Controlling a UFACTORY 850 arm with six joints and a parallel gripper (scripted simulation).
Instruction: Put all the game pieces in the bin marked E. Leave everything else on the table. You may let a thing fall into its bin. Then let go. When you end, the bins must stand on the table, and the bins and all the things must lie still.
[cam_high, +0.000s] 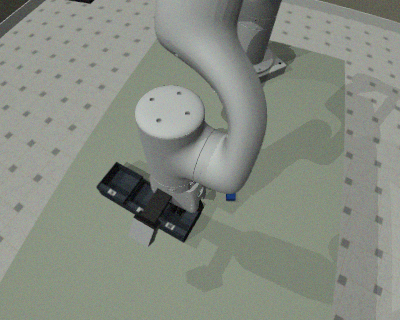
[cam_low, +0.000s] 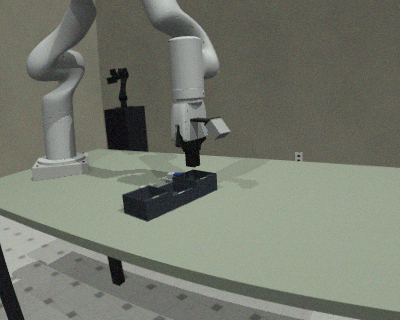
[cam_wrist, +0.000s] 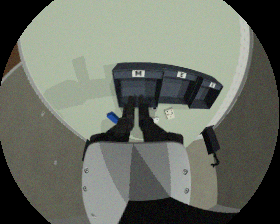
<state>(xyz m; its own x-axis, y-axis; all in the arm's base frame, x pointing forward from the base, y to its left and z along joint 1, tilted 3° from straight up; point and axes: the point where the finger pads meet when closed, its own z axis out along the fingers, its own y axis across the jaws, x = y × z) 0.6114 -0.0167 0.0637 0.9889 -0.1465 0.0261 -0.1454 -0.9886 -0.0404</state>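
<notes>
Right now the white domino is 140 mm behind my hand, 80 mm below it and 30 mm to the right of it. Round my hand: cream domino (120 mm behind, 90 mm to the right, 80 mm below); then dark three-part bin (90 mm to the right, 70 mm below, 10 mm behind); then dark ring (90 mm below, 80 mm behind, 40 mm to the right).
</notes>
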